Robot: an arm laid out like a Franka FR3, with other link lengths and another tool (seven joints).
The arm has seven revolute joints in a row. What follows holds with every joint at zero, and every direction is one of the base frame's. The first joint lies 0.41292 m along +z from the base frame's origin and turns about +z. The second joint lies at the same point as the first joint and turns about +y. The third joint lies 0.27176 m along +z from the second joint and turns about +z. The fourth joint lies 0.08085 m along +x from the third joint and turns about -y. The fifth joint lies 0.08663 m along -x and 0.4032 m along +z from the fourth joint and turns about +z. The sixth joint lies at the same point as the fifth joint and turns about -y. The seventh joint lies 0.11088 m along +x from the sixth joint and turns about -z. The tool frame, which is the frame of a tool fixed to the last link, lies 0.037 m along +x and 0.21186 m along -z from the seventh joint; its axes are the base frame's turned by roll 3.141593, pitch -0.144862 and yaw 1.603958 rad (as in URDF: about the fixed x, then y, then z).
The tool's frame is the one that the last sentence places.
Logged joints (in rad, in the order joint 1, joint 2, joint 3, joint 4, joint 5, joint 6, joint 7), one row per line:
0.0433 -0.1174 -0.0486 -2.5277 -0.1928 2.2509 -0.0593
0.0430 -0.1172 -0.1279 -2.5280 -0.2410 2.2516 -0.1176
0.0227 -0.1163 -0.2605 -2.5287 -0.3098 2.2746 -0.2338
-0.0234 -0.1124 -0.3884 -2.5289 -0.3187 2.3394 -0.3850
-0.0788 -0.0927 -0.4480 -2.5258 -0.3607 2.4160 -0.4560
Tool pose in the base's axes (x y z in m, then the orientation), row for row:
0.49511 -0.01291 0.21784 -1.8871 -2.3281 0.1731
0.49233 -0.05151 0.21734 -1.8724 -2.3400 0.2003
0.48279 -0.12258 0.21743 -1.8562 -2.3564 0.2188
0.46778 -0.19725 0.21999 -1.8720 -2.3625 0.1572
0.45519 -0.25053 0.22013 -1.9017 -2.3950 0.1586
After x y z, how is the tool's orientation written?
As a rotation vector, in radians.
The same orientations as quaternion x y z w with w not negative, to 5 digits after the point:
-0.62711 -0.77366 0.05752 0.06981
-0.62190 -0.77721 0.06653 0.06894
-0.61578 -0.78171 0.07258 0.06692
-0.61903 -0.78122 0.05198 0.06158
-0.62052 -0.78148 0.05175 0.03964

